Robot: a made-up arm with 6 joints.
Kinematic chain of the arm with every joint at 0, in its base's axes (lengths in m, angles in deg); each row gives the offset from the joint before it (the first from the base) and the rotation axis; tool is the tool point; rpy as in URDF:
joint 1: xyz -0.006 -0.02 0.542 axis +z
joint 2: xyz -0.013 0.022 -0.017 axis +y
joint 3: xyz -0.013 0 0.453 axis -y
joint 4: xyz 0 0.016 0.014 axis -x
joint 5: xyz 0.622 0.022 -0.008 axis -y
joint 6: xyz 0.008 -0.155 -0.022 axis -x
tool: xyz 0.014 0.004 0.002 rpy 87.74 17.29 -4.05
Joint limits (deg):
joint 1: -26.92..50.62
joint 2: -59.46..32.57
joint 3: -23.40..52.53
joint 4: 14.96..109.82
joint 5: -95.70..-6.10
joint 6: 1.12..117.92
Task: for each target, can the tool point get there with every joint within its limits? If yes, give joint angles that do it. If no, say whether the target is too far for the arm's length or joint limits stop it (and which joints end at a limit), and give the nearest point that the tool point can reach.
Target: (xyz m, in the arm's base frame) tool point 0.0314 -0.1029 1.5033
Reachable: yes | joints 21.16 -24.53 39.82 32.28 -66.40 42.32
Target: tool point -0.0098 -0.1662 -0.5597
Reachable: no: joint limits stop it (at a limit: joint 1, joint 2, joint 3, joint 4) | nearest point 0.4716 -0.3738 0.3912 | short by 1.086 m
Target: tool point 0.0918 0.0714 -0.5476
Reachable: no: joint limits stop it (at a limit: joint 1, joint 2, joint 3, joint 4) | nearest point 0.4431 0.3720 0.3902 | short by 1.046 m
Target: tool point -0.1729 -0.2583 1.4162
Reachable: yes | joints 38.91 -51.06 23.19 44.83 -50.64 26.20
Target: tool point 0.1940 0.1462 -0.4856
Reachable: no: joint limits stop it (at a limit: joint 2, joint 3, joint 4, joint 5) | nearest point 0.4535 0.3618 0.3896 | short by 0.938 m
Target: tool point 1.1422 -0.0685 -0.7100
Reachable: no: too far | nearest point 0.5913 -0.0452 0.3897 | short by 1.230 m
